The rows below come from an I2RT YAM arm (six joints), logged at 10 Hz.
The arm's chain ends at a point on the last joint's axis. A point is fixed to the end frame.
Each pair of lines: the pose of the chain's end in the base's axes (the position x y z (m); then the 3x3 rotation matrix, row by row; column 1 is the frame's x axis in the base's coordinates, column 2 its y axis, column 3 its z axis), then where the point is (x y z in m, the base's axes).
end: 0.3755 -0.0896 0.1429; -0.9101 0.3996 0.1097; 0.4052 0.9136 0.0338; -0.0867 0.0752 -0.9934
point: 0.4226 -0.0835 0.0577
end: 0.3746 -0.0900 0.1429; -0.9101 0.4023 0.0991; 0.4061 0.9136 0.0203; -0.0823 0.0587 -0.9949
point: 0.4208 -0.0851 0.0571
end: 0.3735 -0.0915 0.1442; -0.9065 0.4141 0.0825; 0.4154 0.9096 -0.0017; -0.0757 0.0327 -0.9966
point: 0.4183 -0.0890 0.0576
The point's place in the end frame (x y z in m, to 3 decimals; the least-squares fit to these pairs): -0.033 0.018 0.090
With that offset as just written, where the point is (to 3 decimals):
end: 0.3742 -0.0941 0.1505; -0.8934 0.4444 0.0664; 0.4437 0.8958 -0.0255; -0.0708 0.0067 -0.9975
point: 0.418 -0.095 0.063
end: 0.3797 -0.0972 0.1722; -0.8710 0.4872 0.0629; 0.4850 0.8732 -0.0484; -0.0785 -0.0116 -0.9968
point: 0.423 -0.102 0.085
